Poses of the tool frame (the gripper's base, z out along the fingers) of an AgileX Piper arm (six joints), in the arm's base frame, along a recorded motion.
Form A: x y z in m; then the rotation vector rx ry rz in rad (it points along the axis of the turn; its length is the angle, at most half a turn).
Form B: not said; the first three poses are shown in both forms.
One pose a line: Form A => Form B
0.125, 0.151, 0.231, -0.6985, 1.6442, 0.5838 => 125, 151, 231, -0.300, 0.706, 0.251, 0.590
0.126, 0.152, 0.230, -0.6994, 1.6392, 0.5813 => 126, 152, 230, -0.301, 0.705, 0.250, 0.592
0.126, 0.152, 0.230, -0.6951, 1.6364, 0.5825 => 126, 152, 230, -0.299, 0.704, 0.251, 0.593
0.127, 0.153, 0.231, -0.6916, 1.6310, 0.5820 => 127, 153, 231, -0.298, 0.702, 0.251, 0.596
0.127, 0.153, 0.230, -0.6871, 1.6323, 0.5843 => 127, 153, 230, -0.296, 0.703, 0.252, 0.596
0.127, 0.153, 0.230, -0.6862, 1.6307, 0.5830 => 127, 153, 230, -0.296, 0.702, 0.251, 0.597
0.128, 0.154, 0.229, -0.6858, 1.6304, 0.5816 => 128, 154, 229, -0.295, 0.702, 0.251, 0.597
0.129, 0.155, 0.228, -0.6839, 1.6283, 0.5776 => 129, 155, 228, -0.295, 0.702, 0.249, 0.599
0.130, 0.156, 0.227, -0.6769, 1.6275, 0.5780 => 130, 156, 227, -0.292, 0.702, 0.249, 0.600
